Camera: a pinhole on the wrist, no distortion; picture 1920 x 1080 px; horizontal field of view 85.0 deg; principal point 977.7 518.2 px. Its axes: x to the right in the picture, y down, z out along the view. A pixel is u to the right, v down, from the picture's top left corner.
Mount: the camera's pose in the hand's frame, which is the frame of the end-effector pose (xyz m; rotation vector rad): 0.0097 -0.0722 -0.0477 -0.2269 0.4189 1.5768
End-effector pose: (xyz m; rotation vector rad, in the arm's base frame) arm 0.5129 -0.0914 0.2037 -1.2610 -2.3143 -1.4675
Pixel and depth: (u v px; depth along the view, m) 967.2 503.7 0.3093
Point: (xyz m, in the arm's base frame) 0.5881 0.1320 0.1395
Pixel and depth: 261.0 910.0 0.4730
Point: 0.6122 0.2449 -0.2465
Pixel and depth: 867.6 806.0 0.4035
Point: 0.6898 0.1655 0.0291
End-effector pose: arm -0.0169 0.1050 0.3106 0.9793 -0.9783 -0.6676
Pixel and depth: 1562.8 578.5 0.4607
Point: -0.2402 0.1350 0.6913
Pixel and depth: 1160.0 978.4 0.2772
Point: -0.2301 0.1341 0.3975
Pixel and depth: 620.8 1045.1 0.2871
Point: -0.3041 0.0639 0.2901
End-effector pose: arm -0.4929 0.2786 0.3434 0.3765 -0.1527 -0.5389
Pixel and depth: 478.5 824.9 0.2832
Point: -0.6260 0.1456 0.5615
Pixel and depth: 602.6 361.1 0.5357
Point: -0.4938 0.0116 0.8028
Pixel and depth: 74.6 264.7 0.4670
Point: -0.5707 -0.1874 0.7343
